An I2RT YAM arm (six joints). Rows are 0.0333 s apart.
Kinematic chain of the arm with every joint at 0, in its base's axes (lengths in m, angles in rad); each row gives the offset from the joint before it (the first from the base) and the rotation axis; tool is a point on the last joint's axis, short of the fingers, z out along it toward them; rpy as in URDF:
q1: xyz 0 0 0.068 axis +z
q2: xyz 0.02 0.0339 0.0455 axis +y
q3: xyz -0.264 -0.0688 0 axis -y
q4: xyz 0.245 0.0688 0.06 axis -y
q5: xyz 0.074 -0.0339 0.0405 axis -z
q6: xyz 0.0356 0 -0.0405 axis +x
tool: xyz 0 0 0 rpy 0 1.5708 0
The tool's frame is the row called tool.
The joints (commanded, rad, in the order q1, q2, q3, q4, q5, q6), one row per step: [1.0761, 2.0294, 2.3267, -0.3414, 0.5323, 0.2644]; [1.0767, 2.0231, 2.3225, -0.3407, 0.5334, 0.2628]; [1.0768, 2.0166, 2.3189, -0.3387, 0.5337, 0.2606]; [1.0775, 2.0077, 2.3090, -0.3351, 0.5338, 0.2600]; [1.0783, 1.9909, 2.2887, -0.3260, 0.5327, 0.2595]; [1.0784, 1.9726, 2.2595, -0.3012, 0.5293, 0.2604]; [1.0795, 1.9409, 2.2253, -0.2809, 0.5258, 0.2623]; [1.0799, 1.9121, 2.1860, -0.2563, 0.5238, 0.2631]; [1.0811, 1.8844, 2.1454, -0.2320, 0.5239, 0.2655]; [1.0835, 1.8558, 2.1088, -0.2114, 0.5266, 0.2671]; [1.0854, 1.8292, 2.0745, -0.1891, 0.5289, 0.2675]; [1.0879, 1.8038, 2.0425, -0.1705, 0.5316, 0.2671]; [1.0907, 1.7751, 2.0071, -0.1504, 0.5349, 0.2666]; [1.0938, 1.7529, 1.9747, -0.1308, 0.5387, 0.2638]
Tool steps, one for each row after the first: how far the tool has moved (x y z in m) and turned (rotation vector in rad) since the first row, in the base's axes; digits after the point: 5 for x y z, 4 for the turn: [-0.00105, -0.00144, 0.00148, 0.0011, -0.0022, -0.0004]; [-0.00198, -0.00310, 0.00336, 0.0035, -0.0057, -0.0006]; [-0.00320, -0.00469, 0.00442, 0.0053, -0.0072, 0.0000]; [-0.00521, -0.00761, 0.00609, 0.0098, -0.0101, 0.0020]; [-0.00673, -0.01013, 0.00711, 0.0229, -0.0161, 0.0054]; [-0.01073, -0.01632, 0.01158, 0.0402, -0.0235, 0.0099]; [-0.01366, -0.02131, 0.01341, 0.0533, -0.0298, 0.0123]; [-0.01663, -0.02579, 0.01411, 0.0654, -0.0339, 0.0134]; [-0.02042, -0.03092, 0.01588, 0.0779, -0.0390, 0.0131]; [-0.02383, -0.03582, 0.01757, 0.0911, -0.0456, 0.0127]; [-0.02738, -0.04053, 0.01898, 0.1014, -0.0513, 0.0125]; [-0.03141, -0.04602, 0.02052, 0.1130, -0.0577, 0.0120]; [-0.03457, -0.04967, 0.02032, 0.1190, -0.0633, 0.0113]
